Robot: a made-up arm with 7 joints. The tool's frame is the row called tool.
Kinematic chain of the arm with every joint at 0, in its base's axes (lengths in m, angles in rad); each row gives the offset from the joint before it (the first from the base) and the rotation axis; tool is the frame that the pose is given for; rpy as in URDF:
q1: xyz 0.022 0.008 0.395 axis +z
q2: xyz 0.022 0.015 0.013 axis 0 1 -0.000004
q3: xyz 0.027 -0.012 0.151 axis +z
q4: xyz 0.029 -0.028 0.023 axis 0 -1 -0.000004
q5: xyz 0.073 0.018 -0.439 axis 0 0.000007 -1
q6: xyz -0.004 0.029 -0.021 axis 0 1 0.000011
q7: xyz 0.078 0.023 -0.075 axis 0 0.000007 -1
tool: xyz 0.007 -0.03 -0.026 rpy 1.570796 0 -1.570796
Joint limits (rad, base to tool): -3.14..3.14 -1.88..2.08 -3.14..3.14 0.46..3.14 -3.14..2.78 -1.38..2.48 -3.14..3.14
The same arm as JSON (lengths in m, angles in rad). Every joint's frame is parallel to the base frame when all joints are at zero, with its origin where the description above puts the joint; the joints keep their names.
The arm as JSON. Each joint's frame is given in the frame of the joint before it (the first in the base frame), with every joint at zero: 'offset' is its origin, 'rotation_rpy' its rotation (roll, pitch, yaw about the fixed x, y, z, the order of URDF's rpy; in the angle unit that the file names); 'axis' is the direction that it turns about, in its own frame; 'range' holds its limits. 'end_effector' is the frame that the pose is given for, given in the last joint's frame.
{
  "length_unit": "m",
  "angle_unit": "rad",
  "chain": [
    {
      "id": "q1",
      "offset": [
        0.022,
        0.008,
        0.395
      ],
      "rotation_rpy": [
        0.0,
        0.0,
        0.0
      ],
      "axis": "+z",
      "range": [
        -3.14,
        3.14
      ]
    },
    {
      "id": "q2",
      "offset": [
        0.022,
        0.015,
        0.013
      ],
      "rotation_rpy": [
        0.0,
        0.0,
        0.0
      ],
      "axis": "+y",
      "range": [
        -1.88,
        2.08
      ]
    },
    {
      "id": "q3",
      "offset": [
        0.027,
        -0.012,
        0.151
      ],
      "rotation_rpy": [
        0.0,
        0.0,
        0.0
      ],
      "axis": "+z",
      "range": [
        -3.14,
        3.14
      ]
    },
    {
      "id": "q4",
      "offset": [
        0.029,
        -0.028,
        0.023
      ],
      "rotation_rpy": [
        0.0,
        0.0,
        0.0
      ],
      "axis": "-y",
      "range": [
        0.46,
        3.14
      ]
    },
    {
      "id": "q5",
      "offset": [
        0.073,
        0.018,
        -0.439
      ],
      "rotation_rpy": [
        0.0,
        0.0,
        0.0
      ],
      "axis": "-z",
      "range": [
        -3.14,
        2.78
      ]
    },
    {
      "id": "q6",
      "offset": [
        -0.004,
        0.029,
        -0.021
      ],
      "rotation_rpy": [
        0.0,
        0.0,
        0.0
      ],
      "axis": "+y",
      "range": [
        -1.38,
        2.48
      ]
    },
    {
      "id": "q7",
      "offset": [
        0.078,
        0.023,
        -0.075
      ],
      "rotation_rpy": [
        0.0,
        0.0,
        0.0
      ],
      "axis": "-z",
      "range": [
        -3.14,
        3.14
      ]
    }
  ],
  "end_effector": {
    "offset": [
      0.007,
      -0.03,
      -0.026
    ],
    "rotation_rpy": [
      1.5708,
      0.0,
      -1.5708
    ]
  }
}

